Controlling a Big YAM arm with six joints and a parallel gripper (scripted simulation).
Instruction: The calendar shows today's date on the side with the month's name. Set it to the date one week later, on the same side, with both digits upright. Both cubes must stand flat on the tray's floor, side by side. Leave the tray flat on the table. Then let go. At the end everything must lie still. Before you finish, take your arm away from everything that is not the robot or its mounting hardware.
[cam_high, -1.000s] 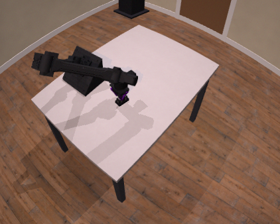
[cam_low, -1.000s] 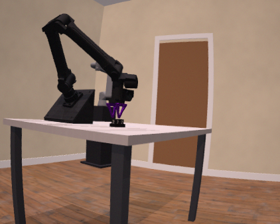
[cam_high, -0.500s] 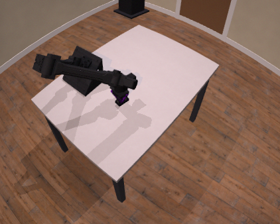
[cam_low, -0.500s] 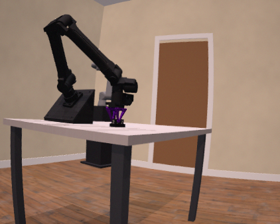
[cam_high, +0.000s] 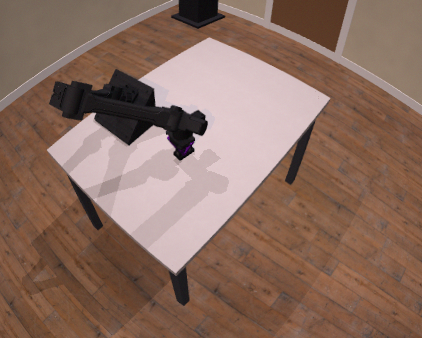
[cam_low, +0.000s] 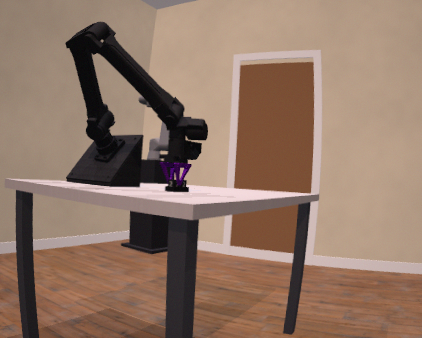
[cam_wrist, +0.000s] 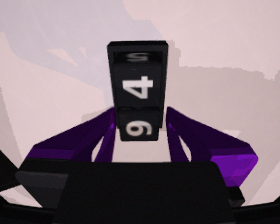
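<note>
Right now the black date cube is 1 cm below my hand. From my hand the other things lie so: black tray (2 cm to the left, 2 cm below).
</note>
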